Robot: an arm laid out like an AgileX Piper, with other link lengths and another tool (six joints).
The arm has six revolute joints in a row. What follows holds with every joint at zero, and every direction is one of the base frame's. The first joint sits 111.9 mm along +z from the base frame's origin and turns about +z. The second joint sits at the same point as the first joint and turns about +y. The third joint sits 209.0 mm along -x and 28.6 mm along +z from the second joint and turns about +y. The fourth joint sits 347.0 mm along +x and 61.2 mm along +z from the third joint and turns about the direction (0.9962, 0, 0.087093). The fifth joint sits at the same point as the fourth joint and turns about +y. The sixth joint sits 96.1 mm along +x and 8.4 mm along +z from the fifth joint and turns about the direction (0.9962, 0, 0.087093). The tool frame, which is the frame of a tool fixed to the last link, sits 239.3 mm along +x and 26.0 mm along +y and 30.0 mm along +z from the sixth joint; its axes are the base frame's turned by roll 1.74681, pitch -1.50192 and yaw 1.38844 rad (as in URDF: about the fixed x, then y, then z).
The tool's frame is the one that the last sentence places.
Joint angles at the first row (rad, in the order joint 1, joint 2, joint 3, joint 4, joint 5, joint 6):
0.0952 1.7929 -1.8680 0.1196 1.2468 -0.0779
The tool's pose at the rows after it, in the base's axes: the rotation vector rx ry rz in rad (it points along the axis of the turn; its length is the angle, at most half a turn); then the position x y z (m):
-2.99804 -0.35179 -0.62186 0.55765 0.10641 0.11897
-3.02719 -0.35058 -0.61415 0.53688 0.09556 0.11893
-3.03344 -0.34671 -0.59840 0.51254 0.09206 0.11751
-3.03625 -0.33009 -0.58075 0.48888 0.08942 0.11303
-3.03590 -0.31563 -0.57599 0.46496 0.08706 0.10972
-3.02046 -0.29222 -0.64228 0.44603 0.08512 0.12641
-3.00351 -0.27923 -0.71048 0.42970 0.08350 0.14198
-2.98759 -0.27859 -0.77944 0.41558 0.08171 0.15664
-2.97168 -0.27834 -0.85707 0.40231 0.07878 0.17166
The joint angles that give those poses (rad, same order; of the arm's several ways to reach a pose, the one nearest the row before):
0.0952 1.7083 -1.8005 0.0833 1.2468 -0.0760
0.0952 1.6096 -1.6958 0.0553 1.2487 -0.0723
0.0952 1.5036 -1.5831 0.0516 1.2525 -0.0691
0.0952 1.4008 -1.4711 0.0506 1.2542 -0.0579
0.0952 1.2878 -1.3555 0.0506 1.2542 -0.0483
0.0952 1.1506 -1.2632 0.0506 1.2545 -0.0327
0.0952 1.0275 -1.1878 0.0506 1.2565 -0.0239
0.0951 0.9177 -1.1273 0.0492 1.2601 -0.0234
0.0952 0.8075 -1.0707 0.0440 1.2627 -0.0234

